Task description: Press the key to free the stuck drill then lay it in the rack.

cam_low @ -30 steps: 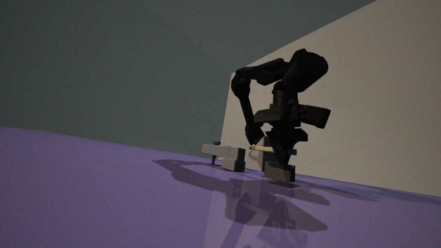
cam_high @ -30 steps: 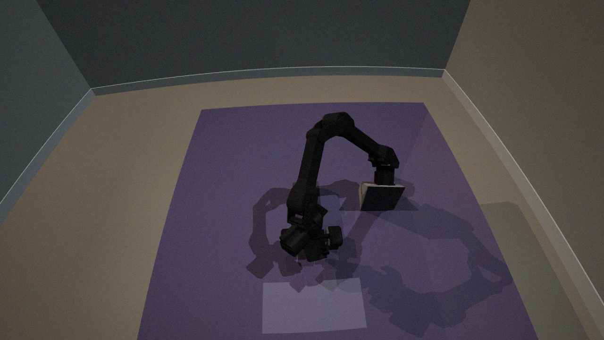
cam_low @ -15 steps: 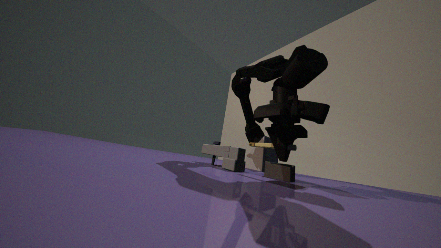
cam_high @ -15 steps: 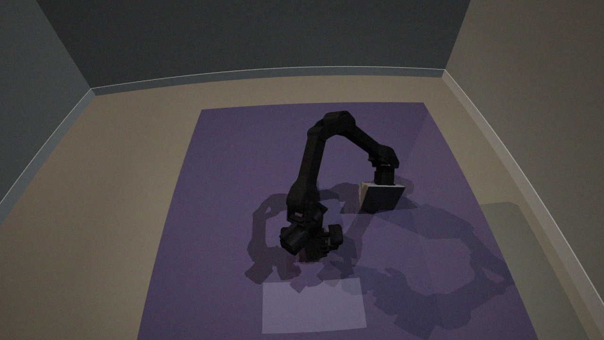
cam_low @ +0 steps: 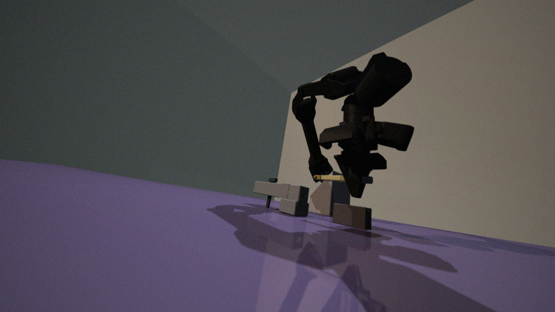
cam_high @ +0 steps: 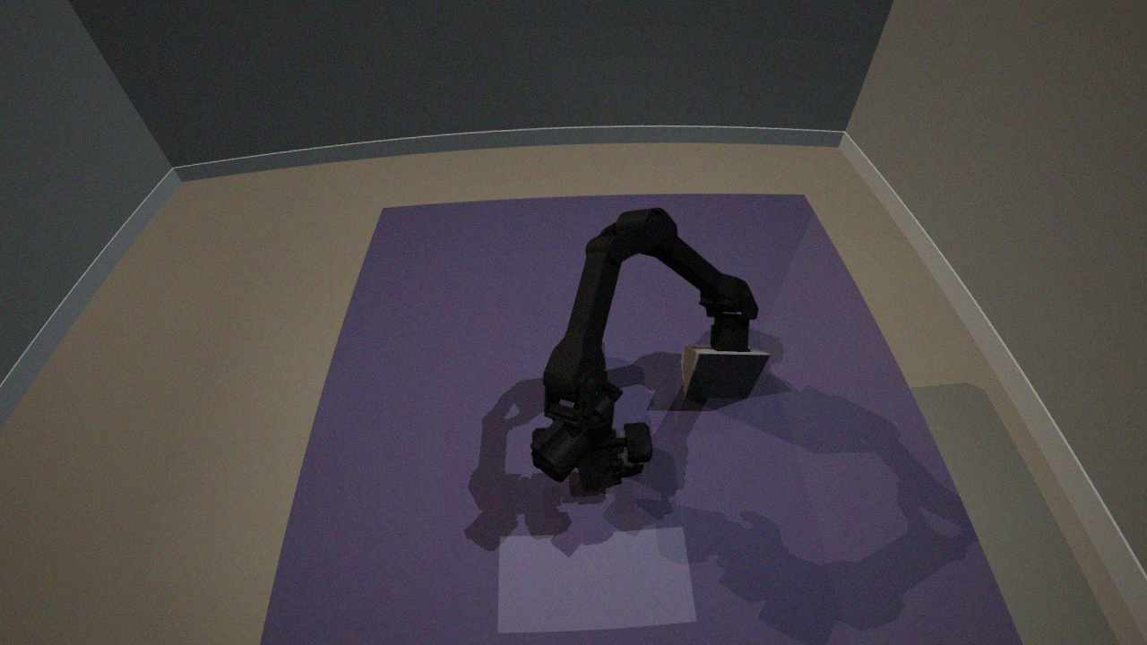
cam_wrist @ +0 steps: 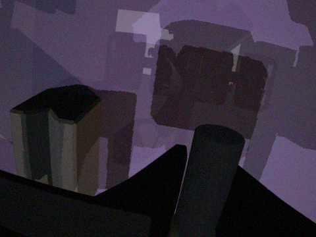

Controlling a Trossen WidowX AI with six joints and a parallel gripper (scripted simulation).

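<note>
The drill is 40 mm to the right of my gripper tip, 30 mm above it and 10 mm ahead of it. From my gripper tip the other things lie so: rack 70 mm behind, 50 mm to the right, 40 mm below; small dark key 230 mm to the right, 30 mm ahead; grey housing 200 mm to the right, 30 mm ahead, 10 mm below.
</note>
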